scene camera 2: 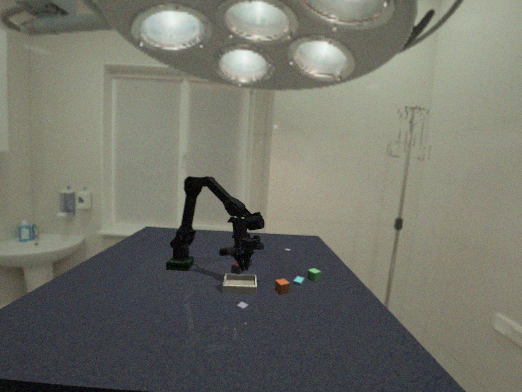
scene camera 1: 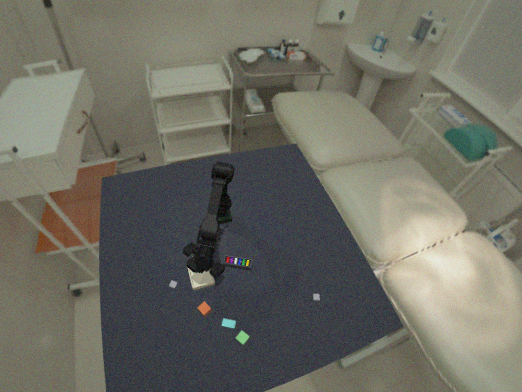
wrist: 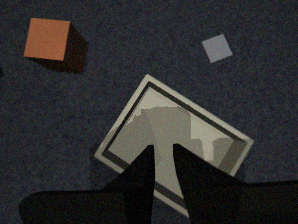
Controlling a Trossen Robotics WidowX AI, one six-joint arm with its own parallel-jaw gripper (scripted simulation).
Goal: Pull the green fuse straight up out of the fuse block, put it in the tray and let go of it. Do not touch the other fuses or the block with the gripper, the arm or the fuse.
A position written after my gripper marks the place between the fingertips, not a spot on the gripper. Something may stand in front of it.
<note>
In view: my gripper (scene camera 2: 244, 270) and a white tray (wrist: 157, 115).
My gripper shows as well in the wrist view (wrist: 163, 149).
</note>
